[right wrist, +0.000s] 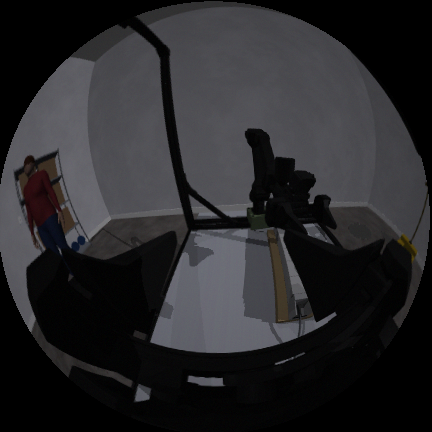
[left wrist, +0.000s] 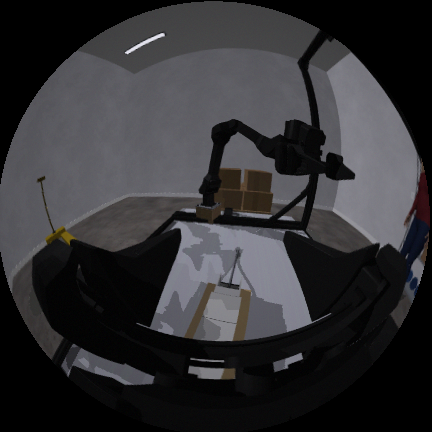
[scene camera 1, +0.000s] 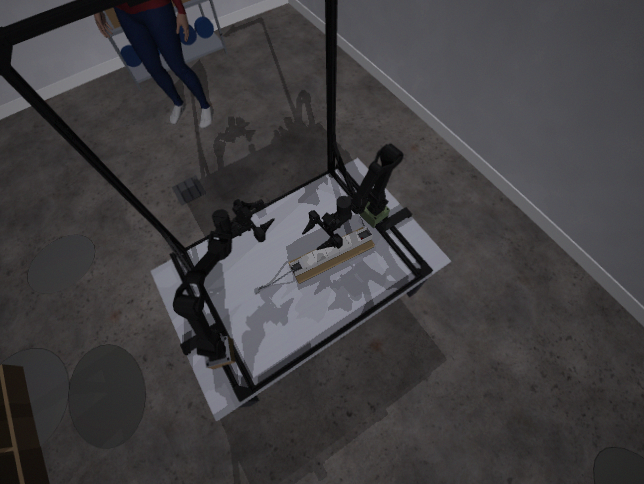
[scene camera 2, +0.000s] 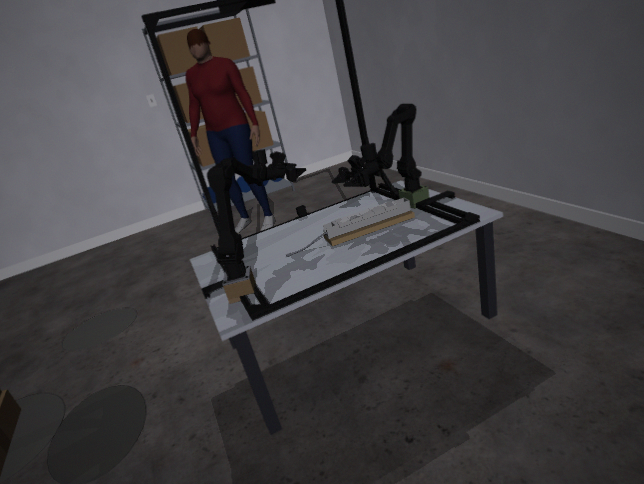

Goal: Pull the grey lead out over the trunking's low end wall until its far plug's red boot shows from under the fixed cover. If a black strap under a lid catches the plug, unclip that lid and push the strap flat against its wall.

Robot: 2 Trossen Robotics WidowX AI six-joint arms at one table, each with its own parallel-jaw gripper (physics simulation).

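Pixels of known places: left gripper, fingertip midpoint: (right wrist: 322,231) (left wrist: 234,235) (scene camera 1: 309,241) (scene camera 2: 337,183); right gripper, fingertip midpoint: (right wrist: 232,235) (left wrist: 341,173) (scene camera 1: 267,210) (scene camera 2: 301,167); left arm's base, origin of the base link: (right wrist: 257,210) (scene camera 1: 375,208) (scene camera 2: 413,188); right arm's base, origin of the base link: (left wrist: 208,203) (scene camera 1: 216,351) (scene camera 2: 236,274).
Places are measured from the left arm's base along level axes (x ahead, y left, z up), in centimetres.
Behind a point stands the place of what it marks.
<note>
The trunking (scene camera 1: 333,253) @(x 31.2, y 4.9, z 0.3 cm) (scene camera 2: 369,213) @(x 30.4, y 5.2, z 0.2 cm) (left wrist: 220,311) is a long pale channel with lids on top and wooden strips along its sides, lying right of the table's middle in scene camera 1. The grey lead (scene camera 1: 270,284) @(x 61.0, y -4.4, z -6.5 cm) (scene camera 2: 302,250) @(x 61.9, y -4.3, z -6.9 cm) (left wrist: 234,265) @(x 57.7, y -3.8, z -5.6 cm) comes out over its left end as thin strands that meet at a small tip on the table. My left gripper (scene camera 1: 311,239) @(x 39.9, y 0.0, z 16.4 cm) (scene camera 2: 337,181) @(x 39.9, y 0.0, z 16.4 cm) (left wrist: 234,235) @(x 39.9, y 0.0, z 16.4 cm) is open and empty above the trunking. My right gripper (scene camera 1: 267,230) (scene camera 2: 300,174) @(x 45.8, y -18.5, z 23.7 cm) (right wrist: 232,235) @(x 45.8, y -18.5, z 23.7 cm) is open and empty, raised behind the lead. No red boot or black strap can be made out.
A black frame (scene camera 1: 331,83) @(x -0.8, y -33.7, z 49.0 cm) (scene camera 2: 354,78) @(x -1.1, y -33.2, z 52.3 cm) stands around the white table (scene camera 1: 312,317) @(x 55.8, y 19.5, z -7.4 cm) (scene camera 2: 281,270) @(x 75.9, y 3.5, z -7.4 cm), with bars along its edges. The arm mounts are a green block (scene camera 2: 414,196) @(x 4.0, y 5.0, z -1.6 cm) and a brown block (scene camera 2: 238,289) @(x 96.5, y 11.7, z -2.5 cm). A person (scene camera 1: 156,46) (scene camera 2: 218,93) stands beyond the back edge.
</note>
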